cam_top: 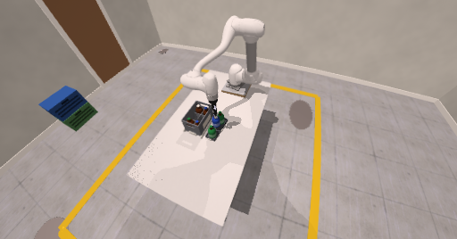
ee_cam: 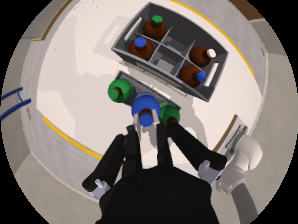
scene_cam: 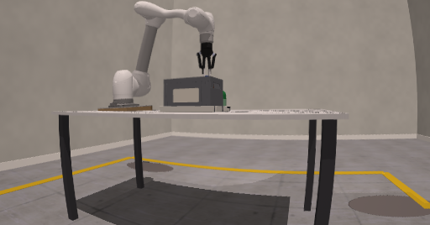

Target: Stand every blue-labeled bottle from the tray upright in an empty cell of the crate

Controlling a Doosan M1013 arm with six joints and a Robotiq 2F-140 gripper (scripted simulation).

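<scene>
Right now the blue-labeled bottle is 9 cm below my hand. From my hand the other things lie so: grey crate 19 cm to the right, 14 cm below, 4 cm ahead; tray 22 cm below; green bottle 14 cm below, 9 cm ahead, 1 cm to the left.
</scene>
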